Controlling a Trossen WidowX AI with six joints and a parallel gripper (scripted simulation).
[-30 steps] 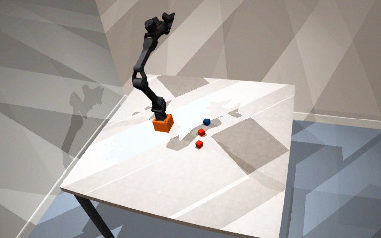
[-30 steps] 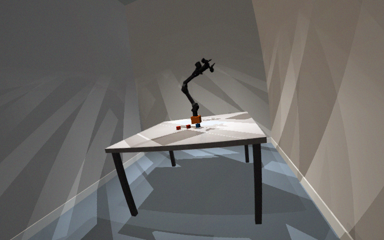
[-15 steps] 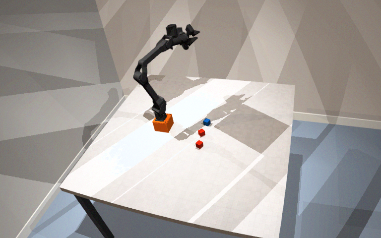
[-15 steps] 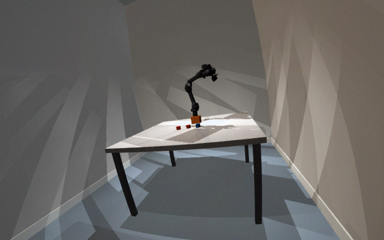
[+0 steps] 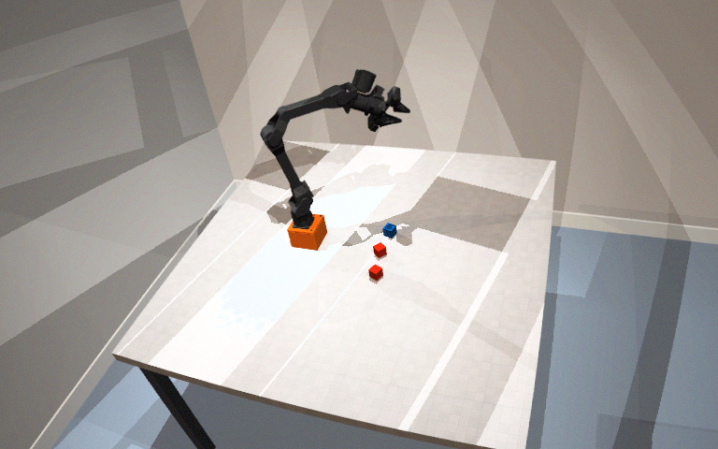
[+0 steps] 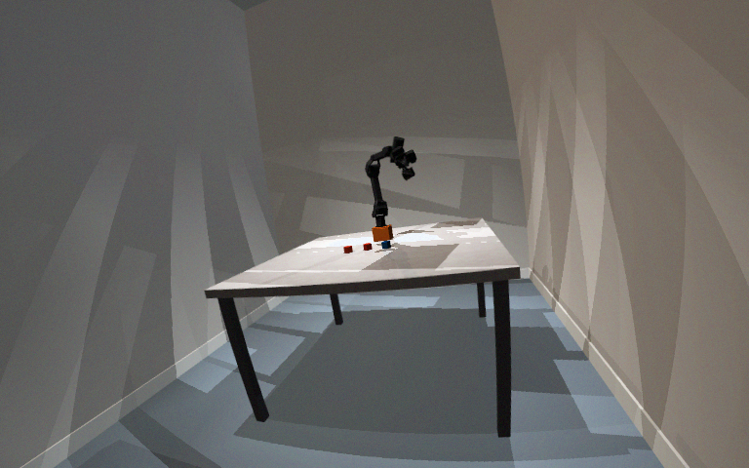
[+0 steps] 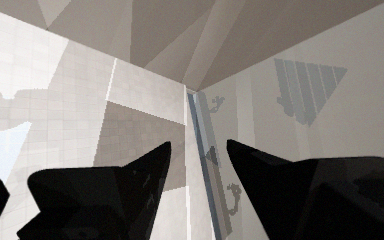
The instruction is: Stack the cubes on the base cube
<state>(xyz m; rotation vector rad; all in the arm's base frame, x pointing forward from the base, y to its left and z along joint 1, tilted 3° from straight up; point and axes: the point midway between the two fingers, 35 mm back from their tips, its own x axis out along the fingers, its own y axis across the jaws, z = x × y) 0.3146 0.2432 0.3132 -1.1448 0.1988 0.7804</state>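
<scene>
The blue cube lies 40 mm behind my gripper tip, 190 mm to the right of it and 360 mm below it. Round my gripper tip: red cube: 30 mm behind, 400 mm to the right, 360 mm below.
</scene>
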